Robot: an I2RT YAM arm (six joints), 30 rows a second.
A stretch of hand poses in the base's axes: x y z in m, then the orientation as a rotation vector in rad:
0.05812, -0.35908, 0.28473, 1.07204, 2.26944, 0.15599
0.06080, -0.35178, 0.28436, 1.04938, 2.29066, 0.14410
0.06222, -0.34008, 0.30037, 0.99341, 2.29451, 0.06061
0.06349, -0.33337, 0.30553, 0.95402, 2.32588, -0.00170
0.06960, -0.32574, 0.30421, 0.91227, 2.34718, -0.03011
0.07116, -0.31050, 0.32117, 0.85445, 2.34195, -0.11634
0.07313, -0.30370, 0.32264, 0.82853, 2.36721, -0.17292
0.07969, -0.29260, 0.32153, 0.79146, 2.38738, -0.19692
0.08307, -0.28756, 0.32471, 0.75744, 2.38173, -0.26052
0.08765, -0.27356, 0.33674, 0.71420, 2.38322, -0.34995
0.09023, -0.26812, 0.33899, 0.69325, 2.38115, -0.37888
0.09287, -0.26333, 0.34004, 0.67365, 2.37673, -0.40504
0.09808, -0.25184, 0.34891, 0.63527, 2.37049, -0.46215
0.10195, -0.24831, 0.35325, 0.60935, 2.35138, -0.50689
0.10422, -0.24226, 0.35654, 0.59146, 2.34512, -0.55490
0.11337, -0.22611, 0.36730, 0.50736, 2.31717, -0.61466
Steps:
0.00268, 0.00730, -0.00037, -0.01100, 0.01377, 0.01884
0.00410, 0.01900, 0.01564, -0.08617, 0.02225, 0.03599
0.00537, 0.02571, 0.02080, -0.13289, 0.05578, 0.05722
0.01148, 0.03334, 0.01948, -0.16053, 0.07069, 0.08445
0.01304, 0.04858, 0.03644, -0.23886, 0.07821, 0.09989
0.01501, 0.05538, 0.03791, -0.27627, 0.11281, 0.11189
0.02157, 0.06648, 0.03680, -0.29825, 0.12930, 0.13694
0.02495, 0.07152, 0.03998, -0.35211, 0.13961, 0.14257
0.02953, 0.08552, 0.05201, -0.42215, 0.16585, 0.15071
0.03211, 0.09096, 0.05426, -0.44805, 0.17118, 0.15713
0.03475, 0.09575, 0.05531, -0.47257, 0.17399, 0.16259
0.03996, 0.10724, 0.06418, -0.52299, 0.18504, 0.17279
0.04383, 0.11077, 0.06852, -0.56628, 0.18330, 0.17356
0.04610, 0.11682, 0.07181, -0.60341, 0.19648, 0.17237
0.05525, 0.13297, 0.08257, -0.68003, 0.18555, 0.20623

